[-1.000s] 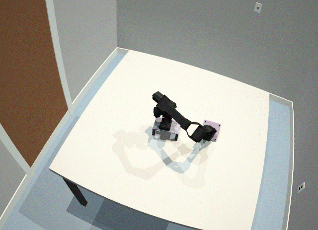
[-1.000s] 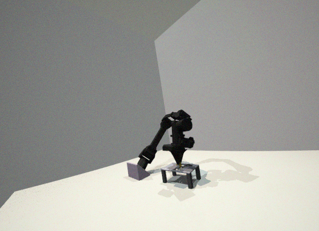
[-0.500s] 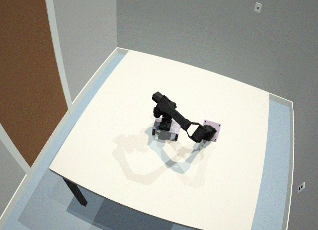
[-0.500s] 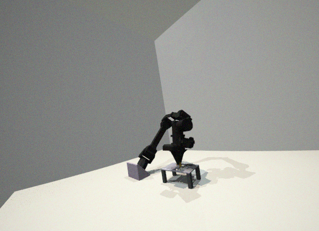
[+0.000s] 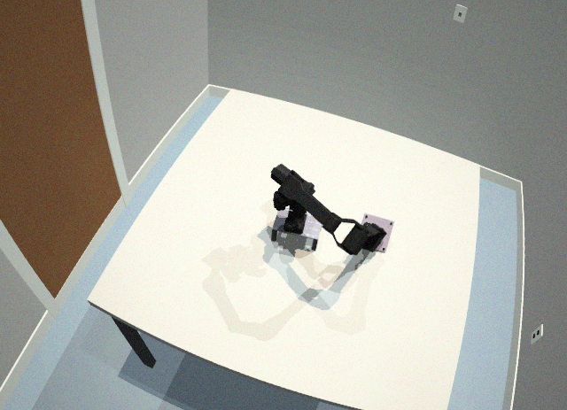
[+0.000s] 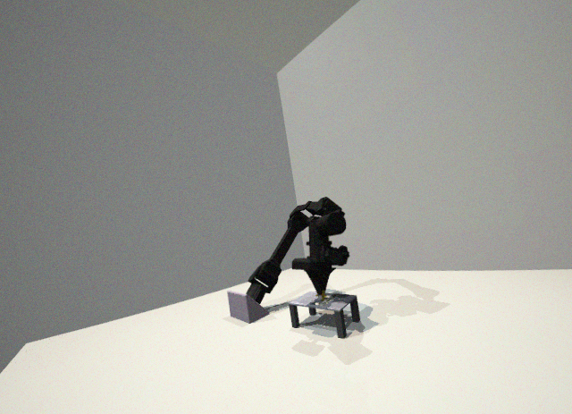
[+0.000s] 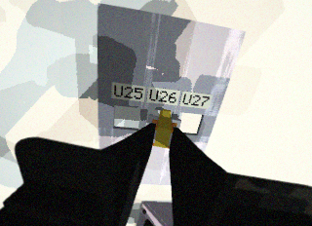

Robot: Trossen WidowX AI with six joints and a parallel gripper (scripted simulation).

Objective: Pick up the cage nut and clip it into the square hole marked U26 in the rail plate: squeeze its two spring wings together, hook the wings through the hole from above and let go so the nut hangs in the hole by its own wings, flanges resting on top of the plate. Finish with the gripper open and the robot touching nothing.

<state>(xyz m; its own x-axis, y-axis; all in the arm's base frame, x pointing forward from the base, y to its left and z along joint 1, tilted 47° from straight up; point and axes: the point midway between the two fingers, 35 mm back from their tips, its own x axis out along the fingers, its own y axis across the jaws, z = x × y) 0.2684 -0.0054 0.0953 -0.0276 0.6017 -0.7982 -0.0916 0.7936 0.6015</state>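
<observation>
Now: gripper tip 1 cm above the yellow cage nut.
</observation>
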